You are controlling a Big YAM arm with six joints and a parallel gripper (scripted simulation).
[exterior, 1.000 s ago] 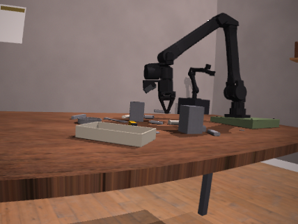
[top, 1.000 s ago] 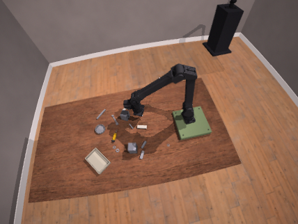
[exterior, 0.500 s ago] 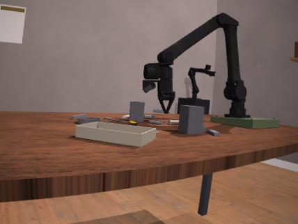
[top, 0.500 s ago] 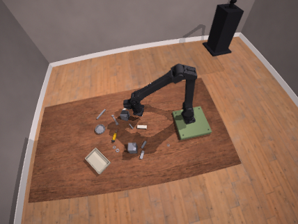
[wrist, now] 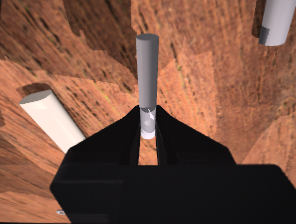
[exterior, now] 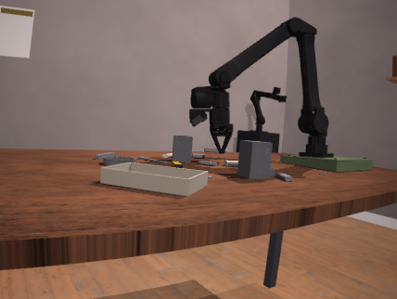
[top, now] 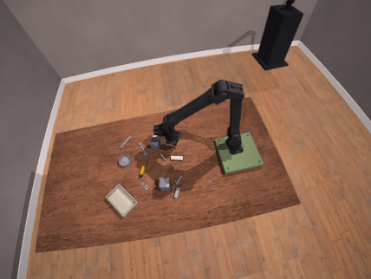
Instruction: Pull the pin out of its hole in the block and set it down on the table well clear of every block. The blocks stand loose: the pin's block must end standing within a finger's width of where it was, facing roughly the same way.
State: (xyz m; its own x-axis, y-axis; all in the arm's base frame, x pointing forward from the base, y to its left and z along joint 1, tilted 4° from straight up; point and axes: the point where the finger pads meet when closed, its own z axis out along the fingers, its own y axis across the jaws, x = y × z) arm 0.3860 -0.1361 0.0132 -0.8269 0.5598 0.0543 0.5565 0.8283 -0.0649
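Now: hand 2 cm short of the white cylinder, 10 cm to the right of it and 3 cm above it. Round my hand: light grey pin (2 cm ahead, 1 cm to the right); then grey block (12 cm ahead, 27 cm to the left, 1 cm above); then yellow-handled tool (26 cm ahead, 11 cm to the left, 3 cm below).
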